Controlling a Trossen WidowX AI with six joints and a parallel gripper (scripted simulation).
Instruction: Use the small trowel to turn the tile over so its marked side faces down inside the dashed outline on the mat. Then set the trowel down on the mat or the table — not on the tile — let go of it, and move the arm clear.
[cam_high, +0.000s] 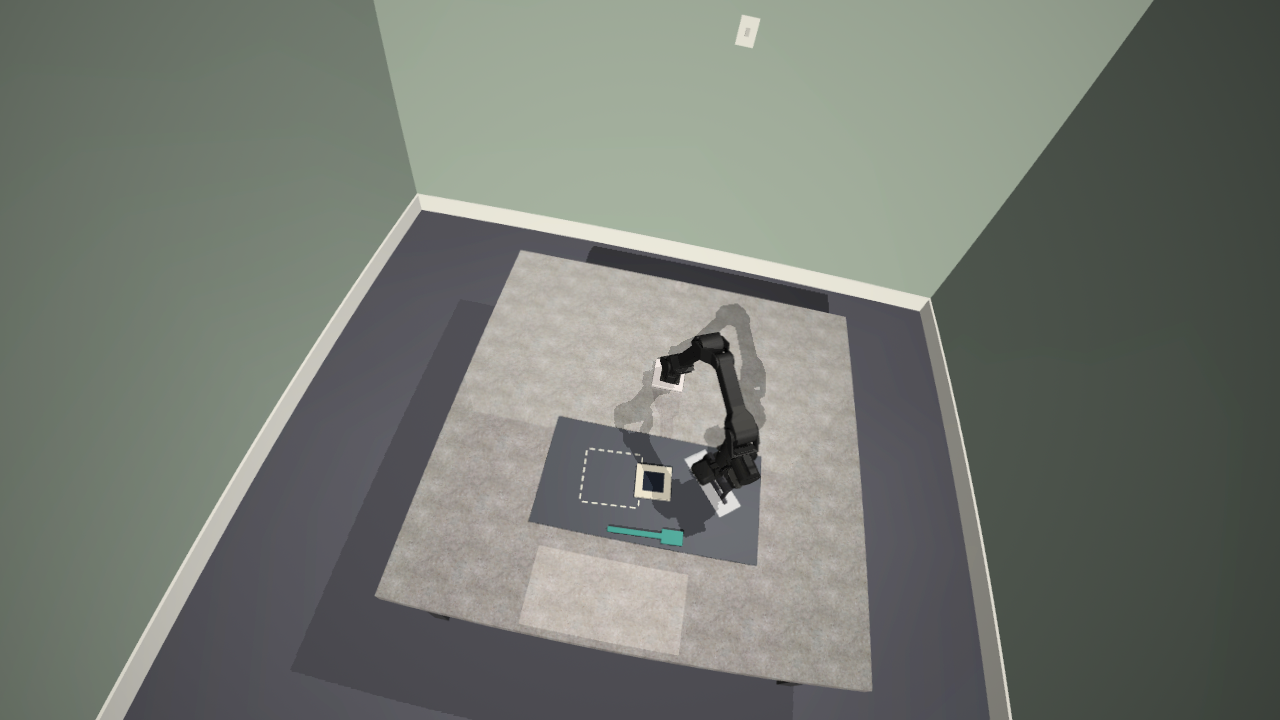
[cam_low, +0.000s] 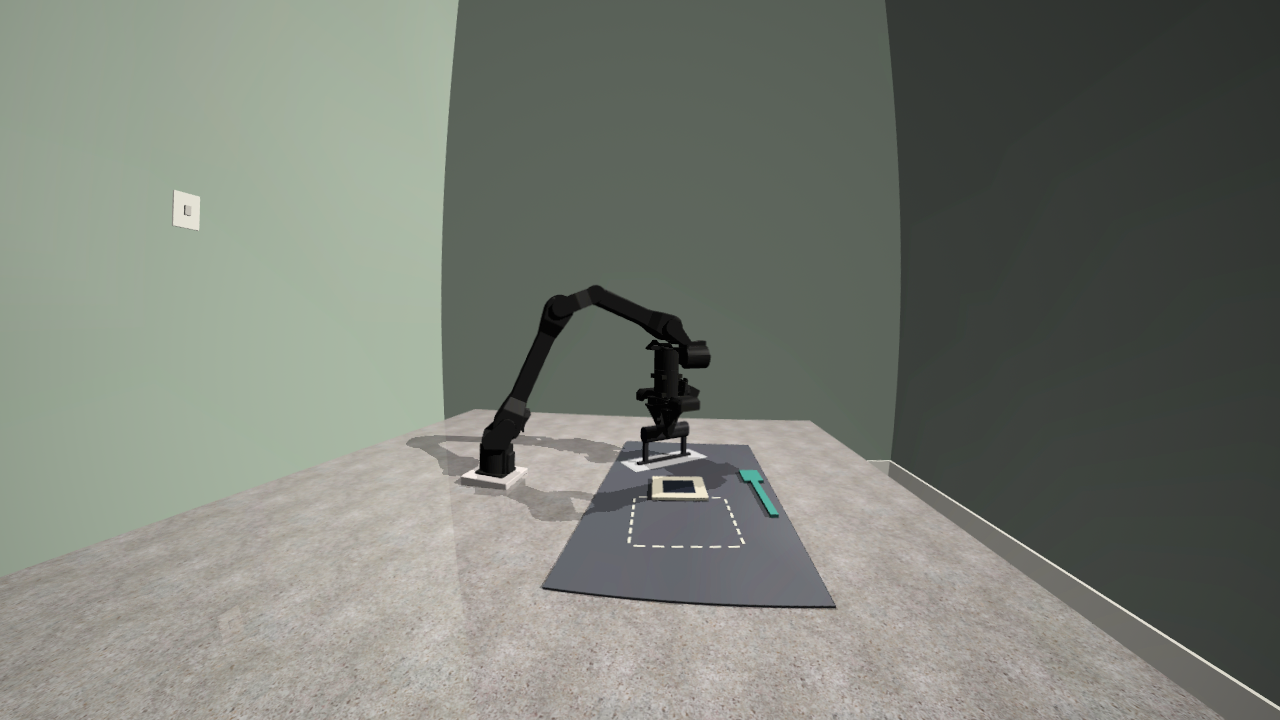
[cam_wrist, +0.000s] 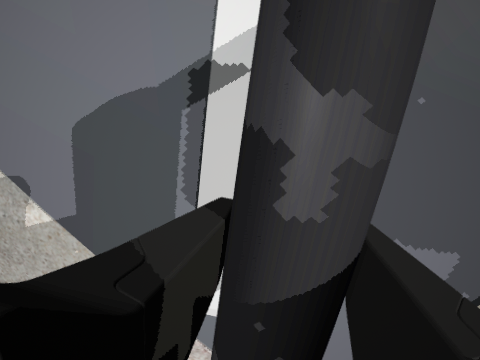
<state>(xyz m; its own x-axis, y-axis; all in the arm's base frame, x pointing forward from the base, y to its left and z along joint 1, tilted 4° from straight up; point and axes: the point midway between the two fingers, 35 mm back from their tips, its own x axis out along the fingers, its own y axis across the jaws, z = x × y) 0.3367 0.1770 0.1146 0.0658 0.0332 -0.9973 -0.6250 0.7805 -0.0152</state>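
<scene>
My gripper tip is now 30 mm above the white trowel, 20 mm past it and 10 mm to the left of it. The rest, counted from my gripper tip: dark mat 170 mm to the right, 80 mm below, 60 mm ahead; then teal trowel 190 mm ahead, 150 mm to the right, 60 mm below; then beige tile 170 mm to the right, 60 mm below, 40 mm ahead.
</scene>
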